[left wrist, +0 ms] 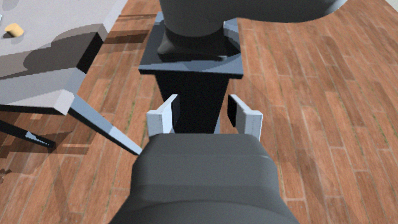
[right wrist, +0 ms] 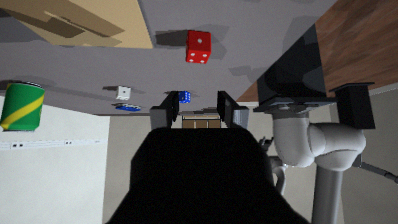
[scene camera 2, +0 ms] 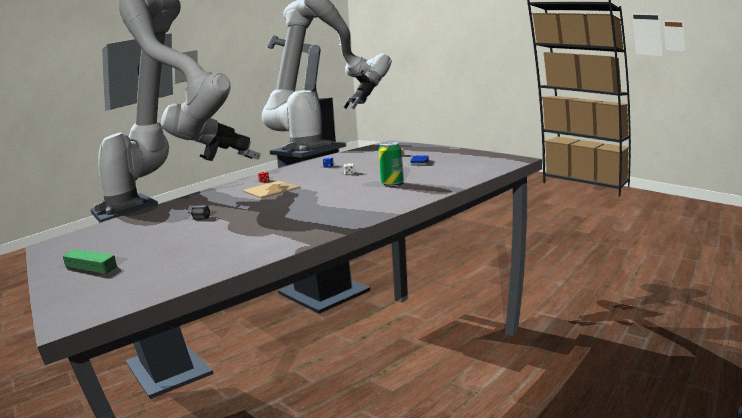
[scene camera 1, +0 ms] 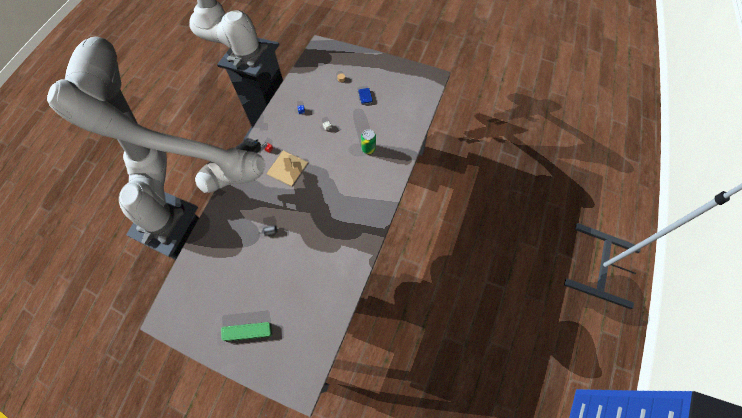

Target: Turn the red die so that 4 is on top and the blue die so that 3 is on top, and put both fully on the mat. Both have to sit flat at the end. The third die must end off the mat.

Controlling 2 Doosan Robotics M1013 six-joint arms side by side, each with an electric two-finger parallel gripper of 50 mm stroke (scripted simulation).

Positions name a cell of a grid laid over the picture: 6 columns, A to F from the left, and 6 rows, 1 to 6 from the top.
I see my left gripper (left wrist: D3), my right gripper (right wrist: C3), a tan mat (scene camera 1: C3), a red die (right wrist: C2) and a green block (scene camera 2: A4).
The green block is seen too in scene camera 1 (scene camera 1: C5). The left wrist view does not show the tan mat: it is out of frame. The left wrist view misses the red die: it is out of frame.
